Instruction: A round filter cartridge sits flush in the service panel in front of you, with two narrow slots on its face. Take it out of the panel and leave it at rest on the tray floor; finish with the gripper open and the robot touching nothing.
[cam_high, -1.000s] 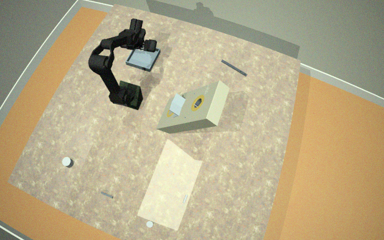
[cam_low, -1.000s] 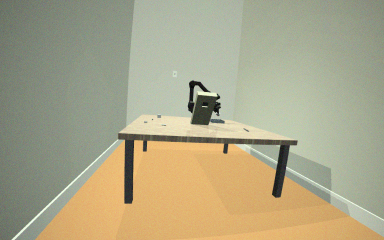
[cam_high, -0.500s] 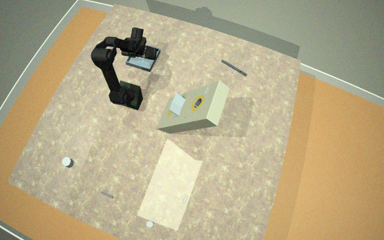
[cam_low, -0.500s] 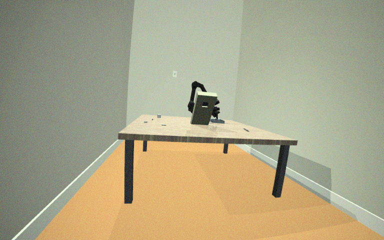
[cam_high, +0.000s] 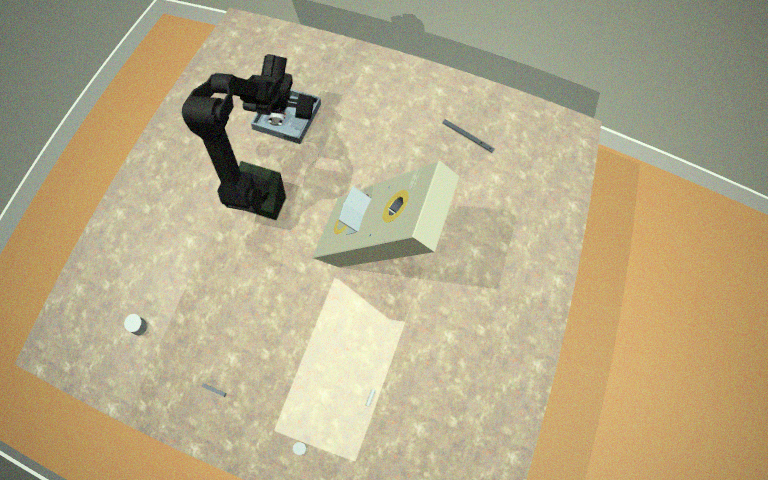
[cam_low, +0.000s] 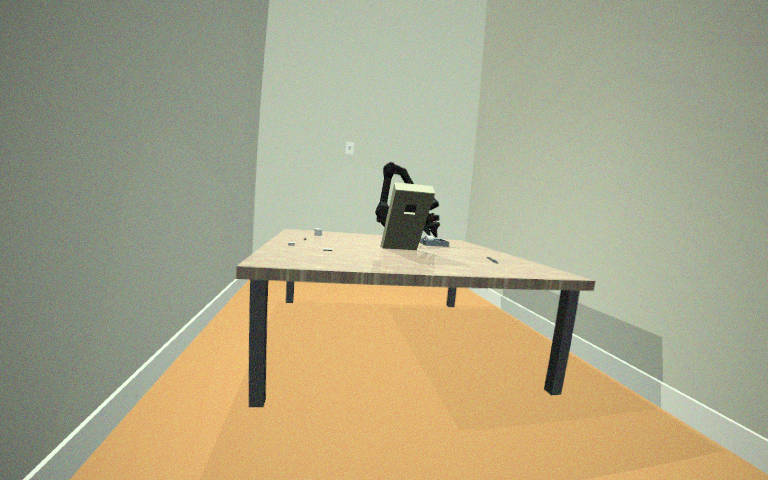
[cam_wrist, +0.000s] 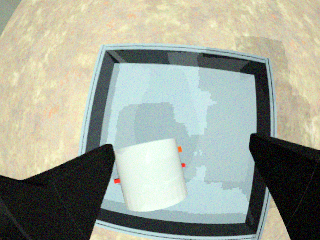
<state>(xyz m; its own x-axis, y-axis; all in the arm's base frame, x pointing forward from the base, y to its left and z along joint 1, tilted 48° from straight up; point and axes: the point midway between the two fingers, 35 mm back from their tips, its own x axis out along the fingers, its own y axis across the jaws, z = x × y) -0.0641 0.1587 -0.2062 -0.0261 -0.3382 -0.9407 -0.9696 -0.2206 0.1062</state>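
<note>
Right now my gripper tip is 2 cm past the round filter cartridge, 3 cm to the left of it and 2 cm above it. From my gripper tip the other things lie so: blue-grey tray (4 cm below); short dark bar (19 cm ahead, 75 cm to the right, 4 cm below); beige service panel (39 cm ahead, 26 cm to the right, 11 cm above).
</note>
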